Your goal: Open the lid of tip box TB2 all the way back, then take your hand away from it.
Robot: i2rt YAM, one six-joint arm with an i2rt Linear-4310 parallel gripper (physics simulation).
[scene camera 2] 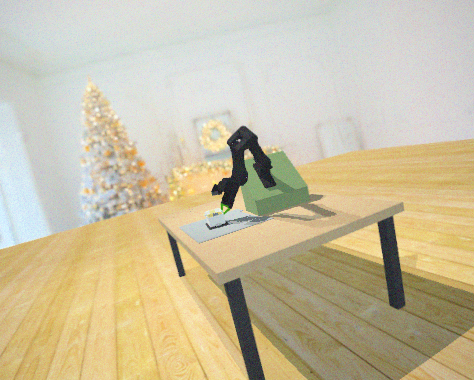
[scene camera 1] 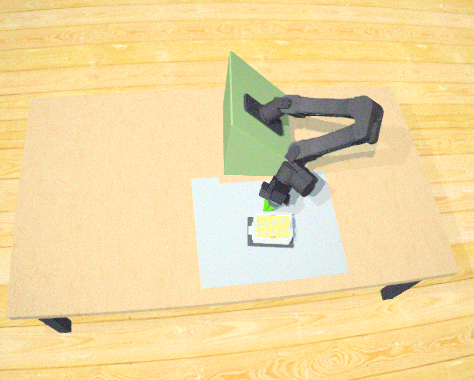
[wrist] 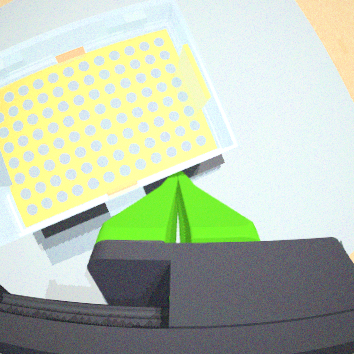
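Note:
The tip box is whitish and translucent, with a yellow perforated rack inside. A TB2 label is not readable. Its clear lid seems to lie over the rack; its exact angle cannot be told. A dark base shows under the box. My gripper has green fingers, shut and empty. The fingertips are at the box's arm-side long edge, right beside its white rim in the wrist view. Whether they touch it is not clear.
The box stands on a pale grey-blue mat on the wooden table. A green wedge-shaped stand carries the arm's base behind the mat.

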